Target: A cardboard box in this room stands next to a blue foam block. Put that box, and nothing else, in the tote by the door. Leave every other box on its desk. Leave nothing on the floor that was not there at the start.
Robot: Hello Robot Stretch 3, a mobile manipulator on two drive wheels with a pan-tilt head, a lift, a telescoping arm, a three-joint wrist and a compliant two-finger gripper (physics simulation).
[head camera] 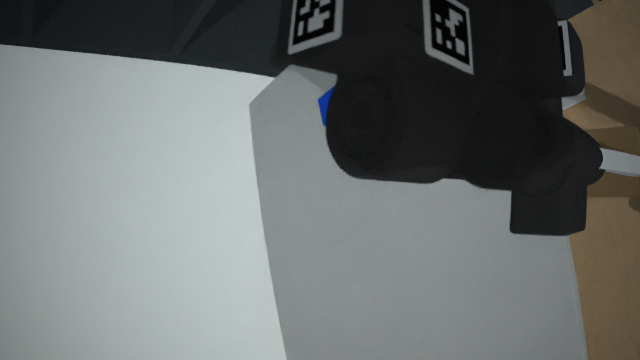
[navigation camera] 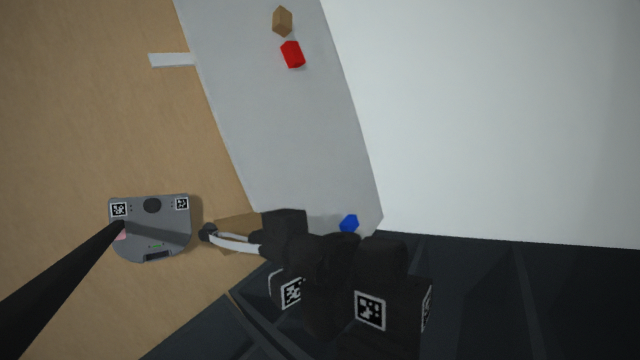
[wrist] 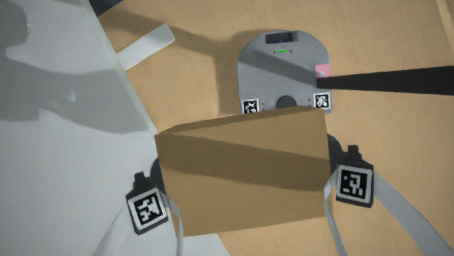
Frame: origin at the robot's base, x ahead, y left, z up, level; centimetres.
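Seen in the pictures: gripper, between the fingertips: (head camera: 606, 176) (navigation camera: 234, 225) (wrist: 246, 163); robot's base, origin of its link: (navigation camera: 152, 204) (wrist: 279, 101).
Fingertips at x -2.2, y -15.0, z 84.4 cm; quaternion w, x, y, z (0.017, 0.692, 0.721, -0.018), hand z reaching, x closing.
Observation:
Pixels of each thing's top centre, then the offset from my fingertips to it. Level surfaces: height alone.
- brown cardboard box, centre of its top: (wrist: 244, 182) (head camera: 593, 161) (navigation camera: 246, 234) dy +0.0, dx -0.9, dz +5.8 cm
- blue foam block, centre of its top: (head camera: 334, 101) (navigation camera: 353, 225) dy -56.9, dx -13.0, dz -7.9 cm
- desk, height of its surface: dz -12.4 cm
- brown box, centre of its top: (navigation camera: 286, 17) dy -23.0, dx +72.0, dz -7.4 cm
- red block, centre of its top: (navigation camera: 296, 51) dy -28.2, dx +59.0, dz -7.9 cm
The brown cardboard box (head camera: 612, 186) (navigation camera: 239, 223) (wrist: 242, 172) is between both fingertips of my gripper (wrist: 246, 163), which is shut on it. In the wrist view the fingertips press its left and right sides. It hangs off the desk, past the long edge and over the brown floor; its height cannot be told. In the head camera view my dark wrist hides much of the desk corner. The blue foam block (head camera: 324, 107) (navigation camera: 349, 223) stands on the desk (head camera: 400, 275) (navigation camera: 280, 125) near the corner, partly behind my wrist in the head camera view. The tote does not show.
Another brown box (navigation camera: 282, 21) and a red block (navigation camera: 293, 54) stand farther along the desk. A pale desk leg (navigation camera: 171, 60) (wrist: 147, 47) sticks out past its edge. My grey base (navigation camera: 150, 227) (wrist: 285, 67) is on the floor beside the desk. A pale wall (navigation camera: 500, 125) borders the desk.

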